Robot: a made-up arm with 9 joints.
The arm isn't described. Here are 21 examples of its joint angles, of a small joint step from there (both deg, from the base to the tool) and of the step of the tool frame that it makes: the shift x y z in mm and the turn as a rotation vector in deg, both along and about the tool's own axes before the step.
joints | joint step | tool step
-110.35 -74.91 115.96 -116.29 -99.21 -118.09 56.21 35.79 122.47 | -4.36 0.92 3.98 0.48 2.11 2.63 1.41 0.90 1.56 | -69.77 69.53 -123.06 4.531 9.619 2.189
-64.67 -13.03 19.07 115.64 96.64 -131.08 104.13 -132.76 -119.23 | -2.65 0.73 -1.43 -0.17 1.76 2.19 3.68 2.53 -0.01 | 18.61 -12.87 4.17 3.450 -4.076 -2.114
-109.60 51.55 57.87 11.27 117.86 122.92 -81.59 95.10 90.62 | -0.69 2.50 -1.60 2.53 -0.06 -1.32 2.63 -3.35 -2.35 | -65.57 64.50 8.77 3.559 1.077 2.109
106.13 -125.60 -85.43 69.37 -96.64 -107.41 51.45 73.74 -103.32 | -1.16 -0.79 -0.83 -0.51 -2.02 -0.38 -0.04 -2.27 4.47 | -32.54 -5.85 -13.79 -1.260 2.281 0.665
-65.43 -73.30 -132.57 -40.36 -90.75 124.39 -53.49 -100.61 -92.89 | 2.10 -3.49 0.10 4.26 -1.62 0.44 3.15 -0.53 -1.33 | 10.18 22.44 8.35 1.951 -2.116 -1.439
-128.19 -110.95 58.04 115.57 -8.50 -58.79 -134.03 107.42 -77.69 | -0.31 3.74 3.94 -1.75 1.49 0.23 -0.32 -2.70 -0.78 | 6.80 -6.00 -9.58 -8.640 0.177 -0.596
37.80 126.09 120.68 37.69 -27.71 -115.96 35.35 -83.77 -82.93 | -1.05 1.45 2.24 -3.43 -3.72 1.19 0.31 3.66 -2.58 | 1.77 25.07 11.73 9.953 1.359 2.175
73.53 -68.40 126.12 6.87 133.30 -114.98 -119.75 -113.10 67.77 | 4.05 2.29 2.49 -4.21 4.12 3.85 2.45 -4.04 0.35 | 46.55 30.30 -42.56 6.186 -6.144 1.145
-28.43 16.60 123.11 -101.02 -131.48 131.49 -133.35 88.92 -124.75 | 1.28 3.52 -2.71 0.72 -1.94 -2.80 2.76 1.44 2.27 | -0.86 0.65 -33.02 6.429 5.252 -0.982
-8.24 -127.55 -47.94 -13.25 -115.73 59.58 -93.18 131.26 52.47 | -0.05 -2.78 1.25 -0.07 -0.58 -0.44 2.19 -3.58 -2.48 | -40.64 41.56 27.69 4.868 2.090 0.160
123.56 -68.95 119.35 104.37 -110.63 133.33 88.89 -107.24 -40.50 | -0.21 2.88 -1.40 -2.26 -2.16 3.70 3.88 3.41 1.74 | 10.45 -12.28 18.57 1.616 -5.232 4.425
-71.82 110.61 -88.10 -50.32 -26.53 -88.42 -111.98 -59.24 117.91 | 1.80 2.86 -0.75 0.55 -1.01 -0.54 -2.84 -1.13 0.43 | 12.81 -24.65 -12.45 -0.641 1.631 -1.935
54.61 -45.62 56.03 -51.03 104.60 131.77 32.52 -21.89 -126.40 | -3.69 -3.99 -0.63 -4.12 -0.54 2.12 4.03 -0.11 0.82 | -46.44 27.19 16.79 3.493 -0.580 3.949
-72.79 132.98 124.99 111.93 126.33 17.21 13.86 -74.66 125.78 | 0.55 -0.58 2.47 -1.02 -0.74 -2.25 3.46 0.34 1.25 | 58.79 23.13 -14.32 1.745 -5.694 1.150
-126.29 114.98 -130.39 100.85 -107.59 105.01 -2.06 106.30 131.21 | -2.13 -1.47 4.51 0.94 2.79 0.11 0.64 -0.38 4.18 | -27.45 -9.13 -18.43 -0.590 4.433 1.286
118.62 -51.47 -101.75 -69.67 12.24 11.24 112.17 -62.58 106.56 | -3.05 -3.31 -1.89 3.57 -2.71 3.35 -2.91 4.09 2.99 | -76.40 -107.43 35.76 -7.268 3.784 -2.488
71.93 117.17 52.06 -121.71 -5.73 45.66 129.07 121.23 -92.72 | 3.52 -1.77 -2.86 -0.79 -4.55 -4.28 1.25 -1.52 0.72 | 43.33 21.33 0.61 -4.424 1.451 -7.266
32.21 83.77 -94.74 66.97 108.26 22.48 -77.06 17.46 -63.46 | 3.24 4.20 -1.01 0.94 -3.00 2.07 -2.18 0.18 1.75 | -39.49 33.92 -21.37 -3.401 6.171 2.041
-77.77 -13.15 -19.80 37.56 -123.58 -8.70 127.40 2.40 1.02 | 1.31 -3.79 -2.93 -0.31 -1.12 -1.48 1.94 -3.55 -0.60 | -40.30 17.96 32.59 -3.358 3.554 -8.985
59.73 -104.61 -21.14 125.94 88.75 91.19 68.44 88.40 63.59 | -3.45 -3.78 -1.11 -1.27 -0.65 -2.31 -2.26 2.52 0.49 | 46.46 -59.34 -22.27 -2.848 -5.233 2.777
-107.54 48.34 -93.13 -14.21 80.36 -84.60 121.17 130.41 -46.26 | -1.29 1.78 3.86 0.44 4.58 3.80 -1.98 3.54 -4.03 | -2.21 11.92 -47.18 4.253 -9.468 4.381
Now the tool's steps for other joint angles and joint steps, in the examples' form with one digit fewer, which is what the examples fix.
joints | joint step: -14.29 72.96 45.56 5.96 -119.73 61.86 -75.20 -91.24 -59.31 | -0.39 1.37 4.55 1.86 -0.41 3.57 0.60 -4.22 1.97
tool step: -26.3 13.3 21.7 -11.13 0.05 -3.87
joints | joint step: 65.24 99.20 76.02 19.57 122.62 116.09 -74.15 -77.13 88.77 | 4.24 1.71 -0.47 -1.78 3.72 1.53 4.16 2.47 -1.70
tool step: 25.0 -62.6 78.9 -6.99 -6.35 -3.18
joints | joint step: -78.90 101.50 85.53 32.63 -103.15 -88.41 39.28 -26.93 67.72 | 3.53 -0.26 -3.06 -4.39 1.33 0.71 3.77 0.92 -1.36
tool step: 4.2 -14.8 1.3 -0.17 0.07 -0.22
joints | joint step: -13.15 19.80 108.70 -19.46 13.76 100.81 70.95 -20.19 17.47 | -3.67 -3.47 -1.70 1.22 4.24 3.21 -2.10 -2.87 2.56
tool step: 95.1 -46.6 -59.4 -1.92 -4.15 -0.42
